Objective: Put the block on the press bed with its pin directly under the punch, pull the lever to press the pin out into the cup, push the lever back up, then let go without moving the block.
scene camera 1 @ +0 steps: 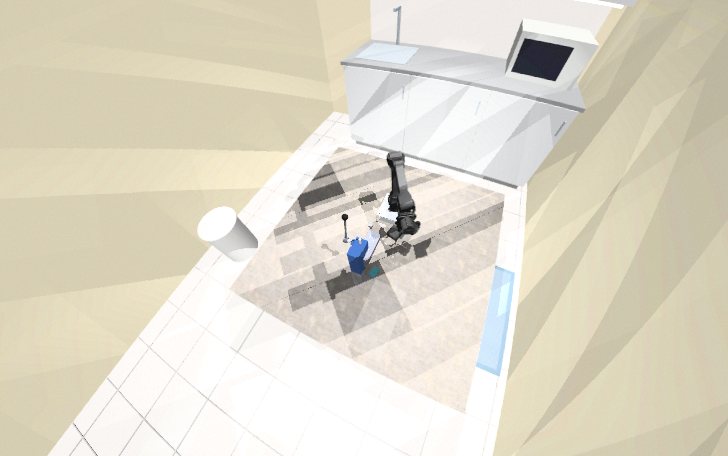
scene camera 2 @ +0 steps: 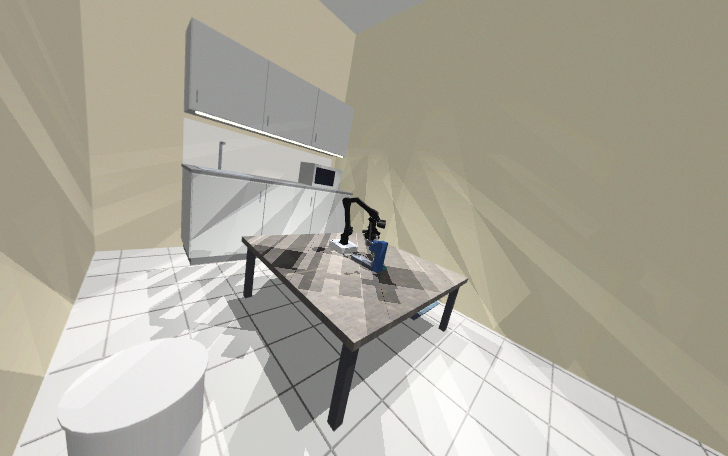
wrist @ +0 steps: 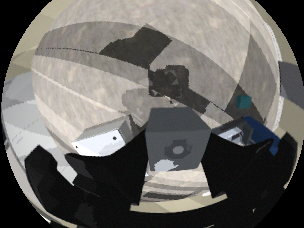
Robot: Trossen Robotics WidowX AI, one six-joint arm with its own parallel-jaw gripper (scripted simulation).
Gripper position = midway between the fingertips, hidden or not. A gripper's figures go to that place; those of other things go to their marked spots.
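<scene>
Blue press (wrist: 247, 130) at 30 cm from the lens; my gripper (wrist: 171, 129) at 10 cm from the lens.
</scene>
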